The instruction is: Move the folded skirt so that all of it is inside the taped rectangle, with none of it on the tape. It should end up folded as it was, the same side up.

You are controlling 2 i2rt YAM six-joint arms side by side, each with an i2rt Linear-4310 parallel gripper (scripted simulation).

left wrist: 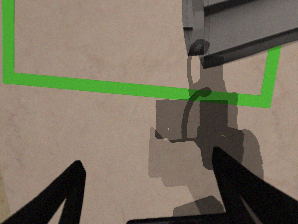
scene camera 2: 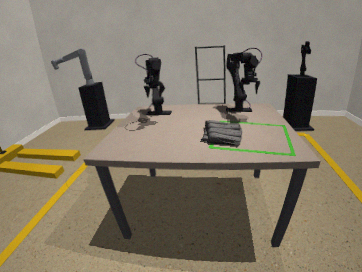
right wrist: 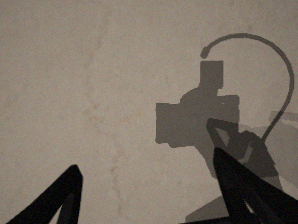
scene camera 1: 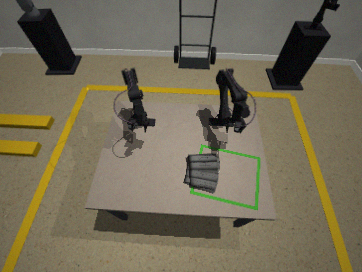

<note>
In view: the left gripper (left wrist: pixel 147 159), the right gripper (right wrist: pixel 146 162) and a grey pleated skirt (scene camera 1: pixel 202 171).
The grey pleated skirt shows as well in scene camera 2 (scene camera 2: pixel 216 132).
</note>
